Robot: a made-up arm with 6 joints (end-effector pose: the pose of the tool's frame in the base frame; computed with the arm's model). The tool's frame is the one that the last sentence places. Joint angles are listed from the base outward.
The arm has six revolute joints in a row. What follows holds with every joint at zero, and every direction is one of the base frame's. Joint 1 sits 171.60 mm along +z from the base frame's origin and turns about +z. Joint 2 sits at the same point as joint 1 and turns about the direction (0, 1, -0.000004). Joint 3 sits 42.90 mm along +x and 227.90 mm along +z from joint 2 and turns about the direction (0, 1, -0.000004). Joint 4 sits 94.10 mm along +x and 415.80 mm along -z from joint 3 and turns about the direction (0, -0.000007, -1). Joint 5 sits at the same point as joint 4 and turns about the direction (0, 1, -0.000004). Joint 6 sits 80.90 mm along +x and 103.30 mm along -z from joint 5 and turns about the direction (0, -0.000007, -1). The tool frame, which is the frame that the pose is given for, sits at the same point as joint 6; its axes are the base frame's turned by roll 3.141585, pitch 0.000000 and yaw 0.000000 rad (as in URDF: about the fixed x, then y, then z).
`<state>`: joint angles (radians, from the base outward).
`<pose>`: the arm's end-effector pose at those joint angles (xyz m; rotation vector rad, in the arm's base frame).
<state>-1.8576 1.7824 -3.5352 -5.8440 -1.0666 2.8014</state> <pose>-0.2123 -0.5253 0.3611 0.6196 -0.0665 -1.9918</pose>
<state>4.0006 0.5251 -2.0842 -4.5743 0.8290 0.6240</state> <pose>-0.4396 -0.5422 0.4380 0.5404 1.7026 -1.7924</pose>
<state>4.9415 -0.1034 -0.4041 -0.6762 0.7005 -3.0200</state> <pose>0.0798 -0.3551 -0.0313 -1.1971 -2.4865 0.2888</pose>
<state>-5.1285 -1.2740 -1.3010 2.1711 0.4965 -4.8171</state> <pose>0.0239 0.0094 0.7831 -0.5268 0.1549 1.7288</pose>
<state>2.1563 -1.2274 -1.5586 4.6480 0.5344 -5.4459</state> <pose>0.0396 -0.0905 0.8329 -0.6420 -0.3036 -1.8140</pose>
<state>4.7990 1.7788 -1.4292 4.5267 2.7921 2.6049</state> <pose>-0.0915 -0.2119 -0.2822 0.4768 -0.2444 -0.3182</pose>
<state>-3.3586 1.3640 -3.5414 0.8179 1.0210 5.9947</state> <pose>-0.6309 0.1049 0.5351 0.0904 -1.7903 0.6052</pose>
